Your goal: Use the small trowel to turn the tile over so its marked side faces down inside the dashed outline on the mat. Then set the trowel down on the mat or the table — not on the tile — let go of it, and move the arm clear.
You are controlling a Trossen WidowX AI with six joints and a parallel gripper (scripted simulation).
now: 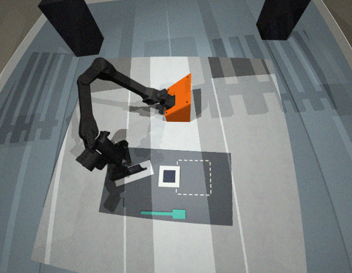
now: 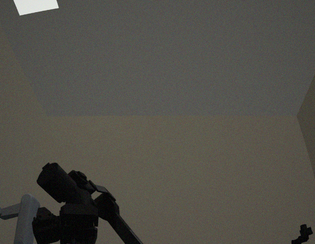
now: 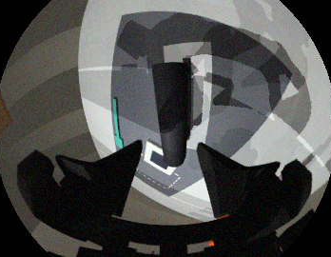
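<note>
Now: gripper tip 170 mm to the right of the tile, 90 mm above it and 20 mm short of it. Round my gripper tip: teal flat tool (200 mm ahead, 170 mm to the left, 90 mm below); then dark mat (150 mm to the left, 110 mm below, 60 mm ahead).
</note>
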